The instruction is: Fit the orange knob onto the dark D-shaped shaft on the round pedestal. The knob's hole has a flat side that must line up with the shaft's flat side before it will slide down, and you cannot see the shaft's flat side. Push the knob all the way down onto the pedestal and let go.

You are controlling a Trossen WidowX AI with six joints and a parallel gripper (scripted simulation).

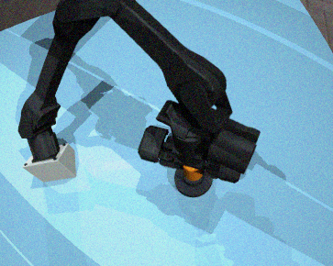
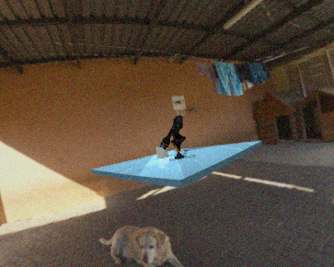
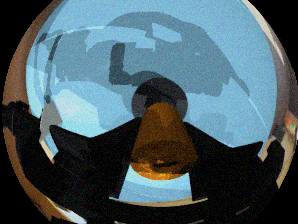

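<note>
Right now the orange knob is 20 mm above my gripper tip. The rest, counted from my gripper tip: dark round pedestal: 40 mm below.
</note>
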